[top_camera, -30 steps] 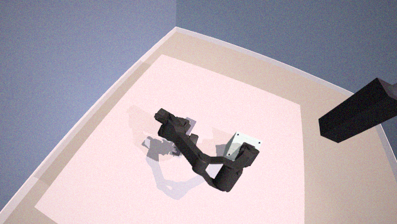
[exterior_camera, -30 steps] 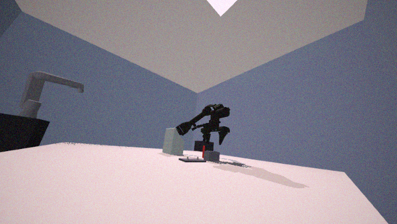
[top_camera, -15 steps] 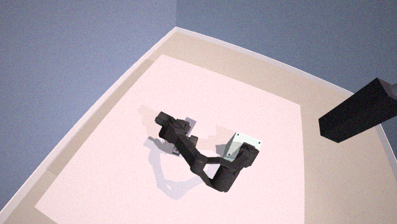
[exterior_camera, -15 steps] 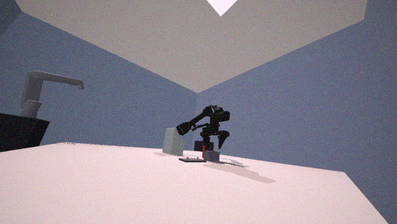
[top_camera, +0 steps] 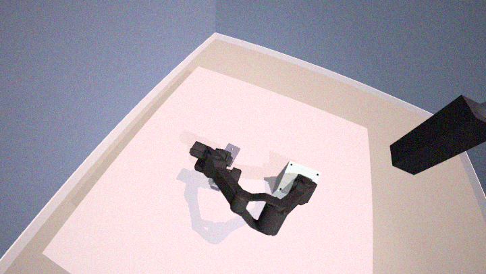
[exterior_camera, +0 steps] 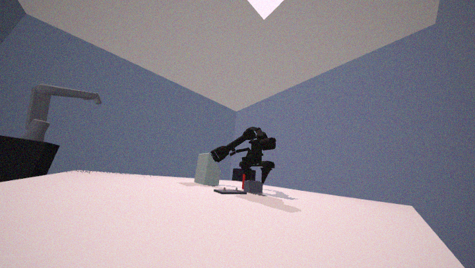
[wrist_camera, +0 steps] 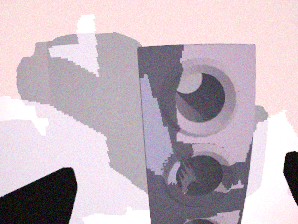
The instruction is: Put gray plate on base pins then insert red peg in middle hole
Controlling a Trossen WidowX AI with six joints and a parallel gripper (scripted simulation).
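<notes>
The gray plate lies 1 cm behind my gripper tip and 1 cm below it. The rest, counted from my gripper tip: base: 1 cm ahead, 15 cm to the right, 4 cm below; then red peg: 11 cm behind, 3 cm to the left, 1 cm below.
</notes>
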